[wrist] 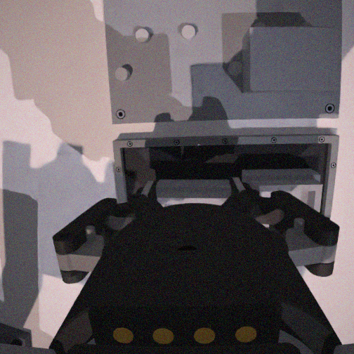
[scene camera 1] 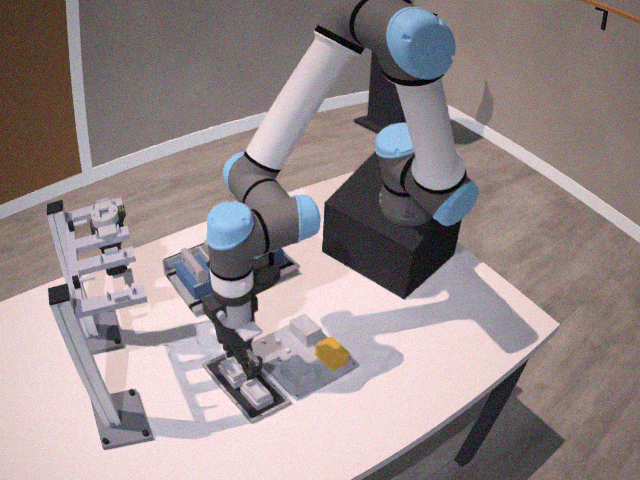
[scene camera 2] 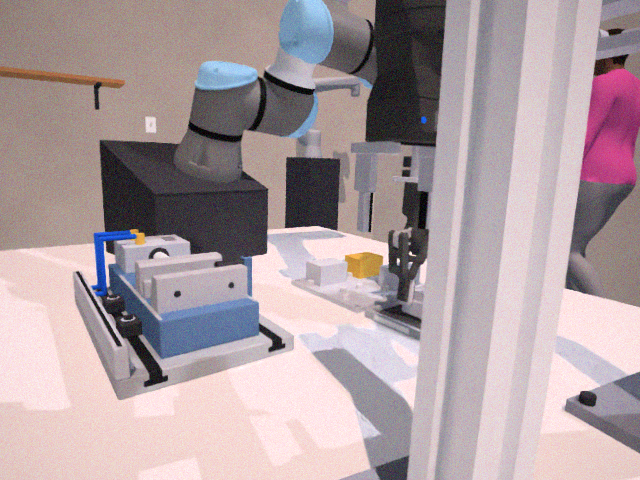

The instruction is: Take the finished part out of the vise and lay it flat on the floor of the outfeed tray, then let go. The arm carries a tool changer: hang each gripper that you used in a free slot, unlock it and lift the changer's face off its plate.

Observation:
I see a brass block, a parallel gripper, a vise and a tool stand.

